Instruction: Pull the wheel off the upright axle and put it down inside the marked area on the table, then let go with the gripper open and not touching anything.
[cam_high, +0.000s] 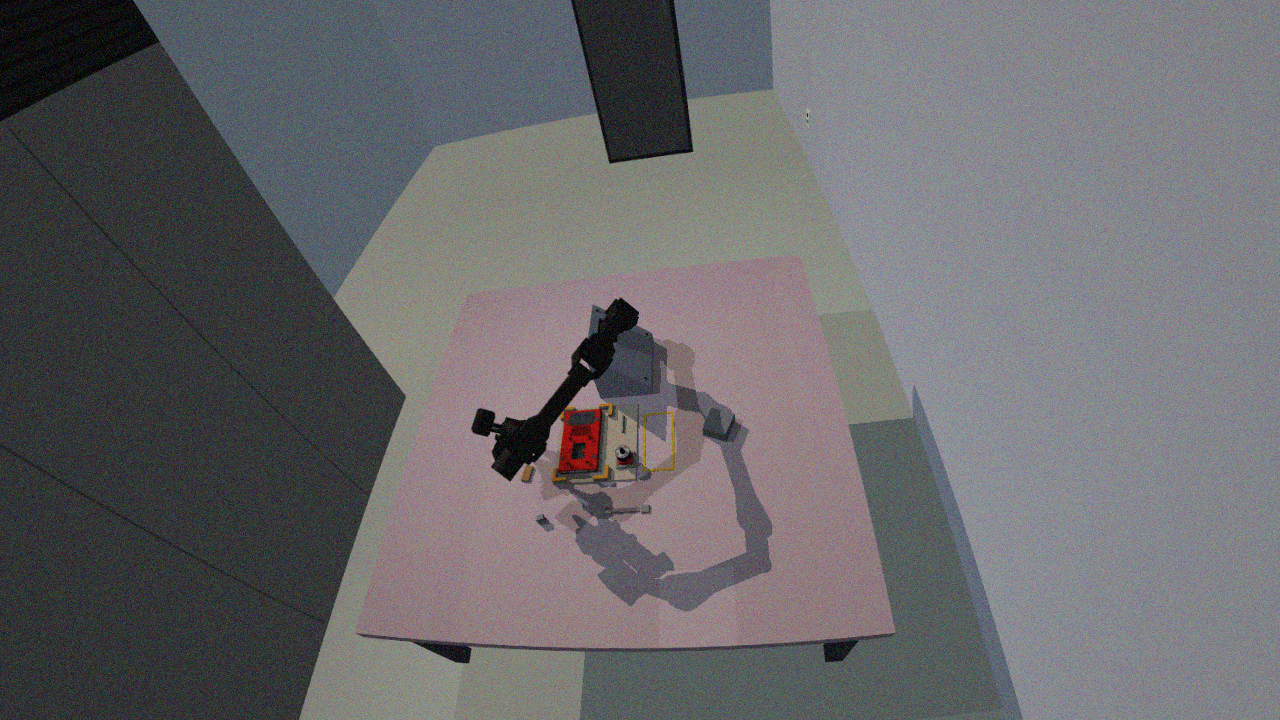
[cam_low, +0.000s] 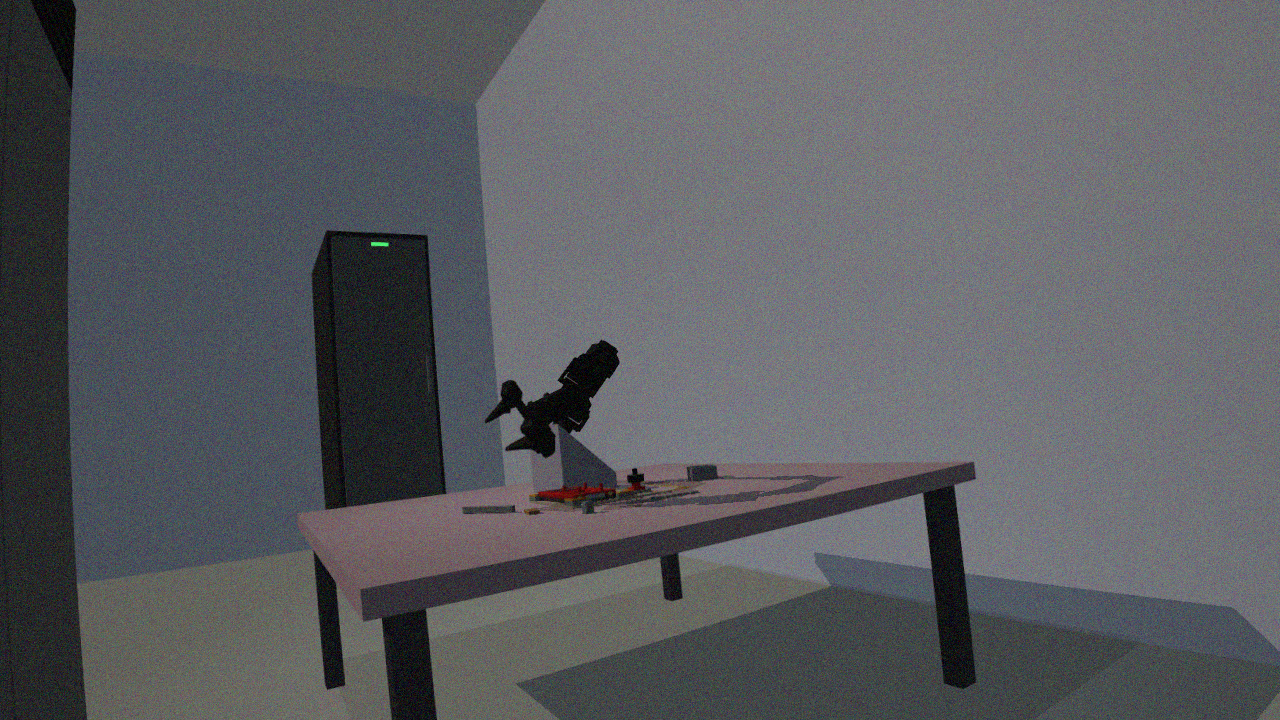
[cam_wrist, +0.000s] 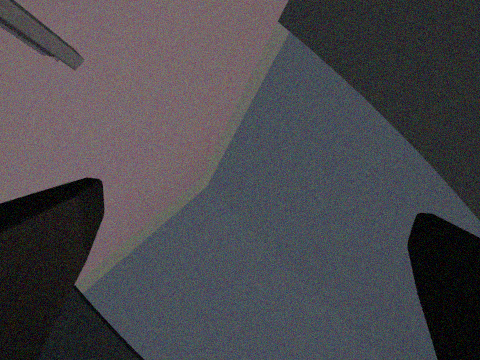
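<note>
Right now my gripper tip is 4 cm short of the wheel, 32 cm to the right of it and 13 cm above it. Also, from my gripper tip: grey rod: 6 cm behind, 1 cm to the right, 16 cm below; small grey nut: 21 cm ahead, 11 cm to the left, 16 cm below; tan block: 7 cm ahead, 4 cm to the left, 17 cm below.
</note>
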